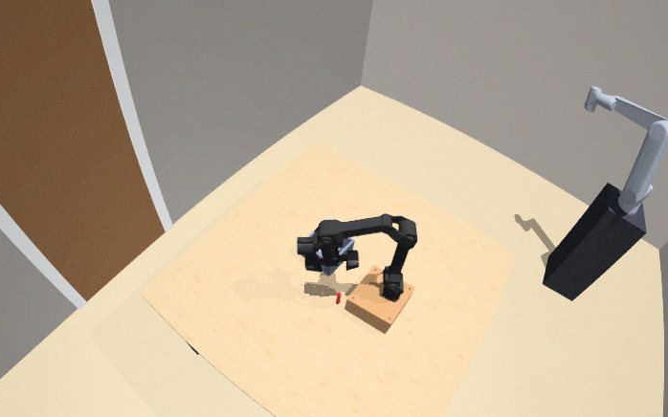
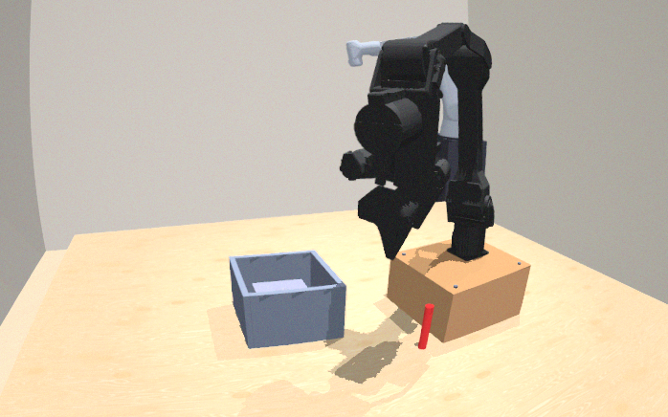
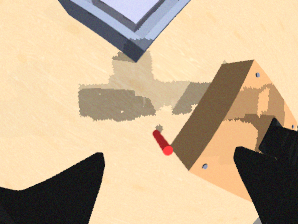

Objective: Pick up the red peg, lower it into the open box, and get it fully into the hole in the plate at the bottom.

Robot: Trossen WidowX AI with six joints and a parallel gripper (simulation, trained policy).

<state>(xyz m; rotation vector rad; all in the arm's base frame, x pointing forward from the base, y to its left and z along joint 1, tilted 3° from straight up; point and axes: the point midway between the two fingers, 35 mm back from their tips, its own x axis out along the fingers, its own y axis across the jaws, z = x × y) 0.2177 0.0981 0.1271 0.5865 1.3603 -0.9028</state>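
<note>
Now: the red peg 14 cm below my gripper tip, 5 cm behind it and 2 cm to the left of it. Also, from my gripper tip: pale plate 15 cm to the right, 14 cm below, 12 cm ahead; grey-blue box 16 cm below, 15 cm to the right, 12 cm ahead.
</note>
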